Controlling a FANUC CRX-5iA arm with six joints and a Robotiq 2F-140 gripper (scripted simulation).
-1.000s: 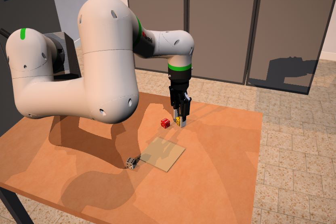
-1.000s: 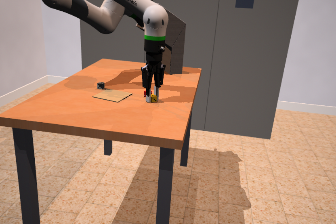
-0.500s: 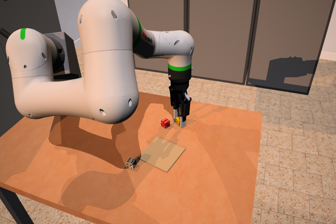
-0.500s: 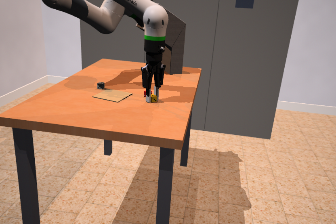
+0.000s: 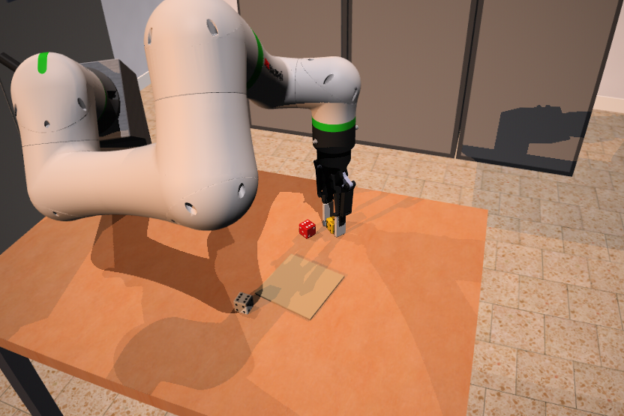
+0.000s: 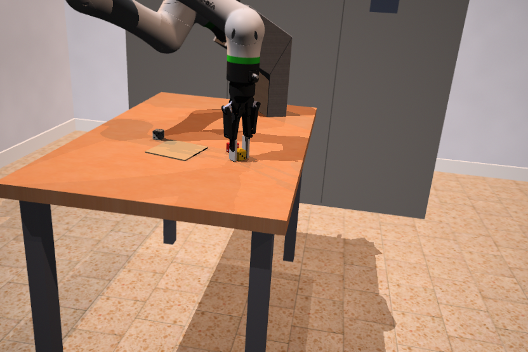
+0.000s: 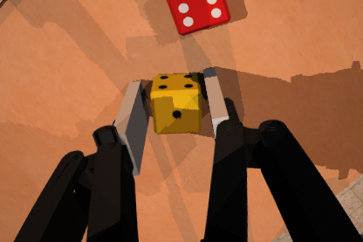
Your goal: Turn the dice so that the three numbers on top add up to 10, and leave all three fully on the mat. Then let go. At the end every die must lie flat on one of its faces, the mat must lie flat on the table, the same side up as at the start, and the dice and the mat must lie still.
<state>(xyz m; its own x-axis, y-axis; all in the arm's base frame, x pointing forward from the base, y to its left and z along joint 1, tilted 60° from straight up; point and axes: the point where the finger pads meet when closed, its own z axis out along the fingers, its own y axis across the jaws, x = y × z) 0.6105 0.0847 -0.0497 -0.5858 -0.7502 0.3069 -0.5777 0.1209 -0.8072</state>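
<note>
The yellow die is 2 cm below my hand. Also, from my hand: white die (14 cm behind, 28 cm to the right, 2 cm below); tan mat (4 cm behind, 20 cm to the right, 3 cm below); red die (6 cm behind, 3 cm to the right, 2 cm below).
</note>
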